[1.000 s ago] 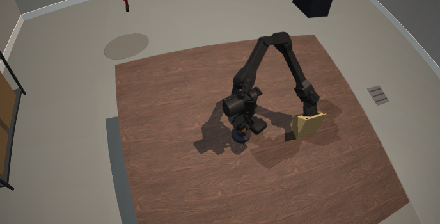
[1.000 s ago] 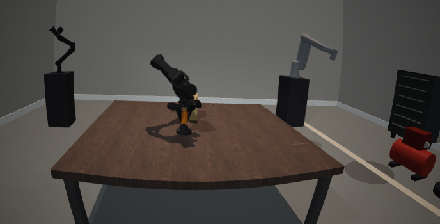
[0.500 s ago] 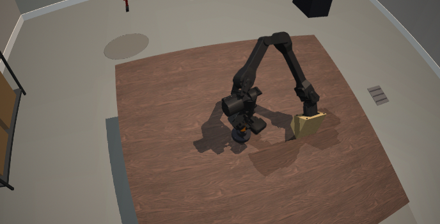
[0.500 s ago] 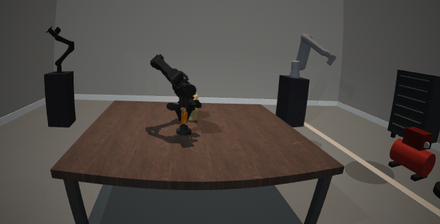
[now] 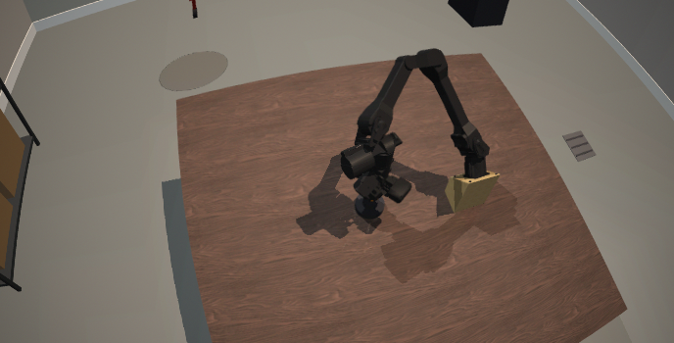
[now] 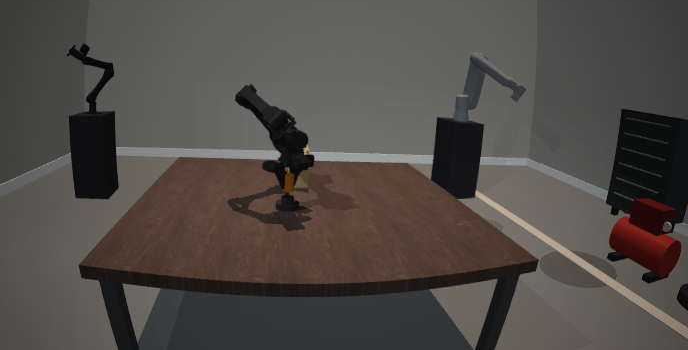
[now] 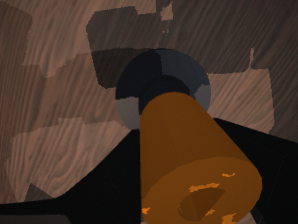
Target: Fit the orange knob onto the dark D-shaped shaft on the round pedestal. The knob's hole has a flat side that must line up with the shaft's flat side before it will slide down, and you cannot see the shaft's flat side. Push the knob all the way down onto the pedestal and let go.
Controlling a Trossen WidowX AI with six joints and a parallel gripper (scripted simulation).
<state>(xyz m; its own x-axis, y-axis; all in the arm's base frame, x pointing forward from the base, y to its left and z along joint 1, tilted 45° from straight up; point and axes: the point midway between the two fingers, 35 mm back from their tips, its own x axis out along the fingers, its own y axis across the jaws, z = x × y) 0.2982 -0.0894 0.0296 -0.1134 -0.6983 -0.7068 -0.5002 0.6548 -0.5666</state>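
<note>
Now: gripper tip 2 cm below the orange knob. Also, from my gripper tip: dark round pedestal 4 cm below.
</note>
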